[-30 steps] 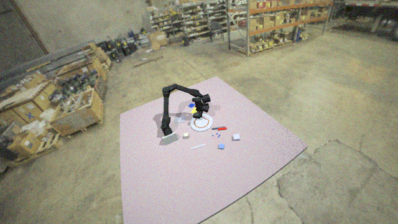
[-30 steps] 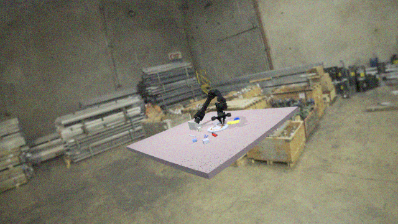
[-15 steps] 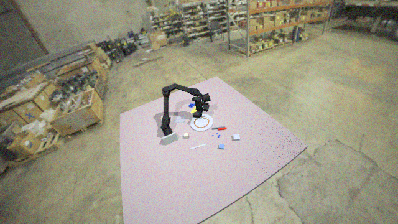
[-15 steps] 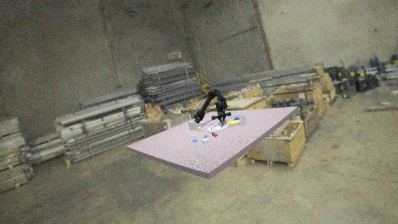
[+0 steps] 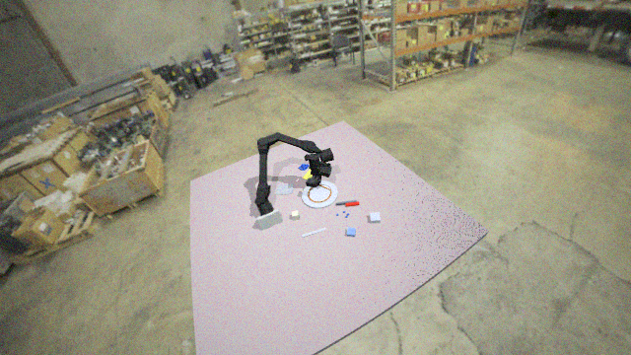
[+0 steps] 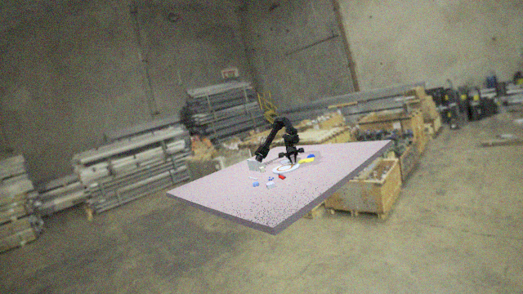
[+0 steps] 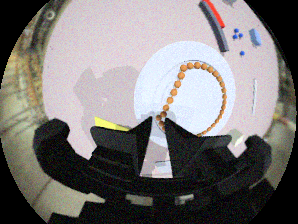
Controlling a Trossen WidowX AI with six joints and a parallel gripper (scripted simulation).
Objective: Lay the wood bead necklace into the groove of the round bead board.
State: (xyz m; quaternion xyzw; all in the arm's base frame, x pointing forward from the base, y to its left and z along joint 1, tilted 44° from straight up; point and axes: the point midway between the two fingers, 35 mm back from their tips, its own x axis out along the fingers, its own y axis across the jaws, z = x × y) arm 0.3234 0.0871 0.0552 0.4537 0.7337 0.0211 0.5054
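Right now my gripper tip is 12 cm to the right of the yellow sheet and 2 cm above it. Also, from my gripper tip: cream cube (19 cm behind, 16 cm to the right); red-handled tool (20 cm to the right, 10 cm ahead, 1 cm below); grey plate (19 cm behind, 8 cm to the left, 2 cm below).
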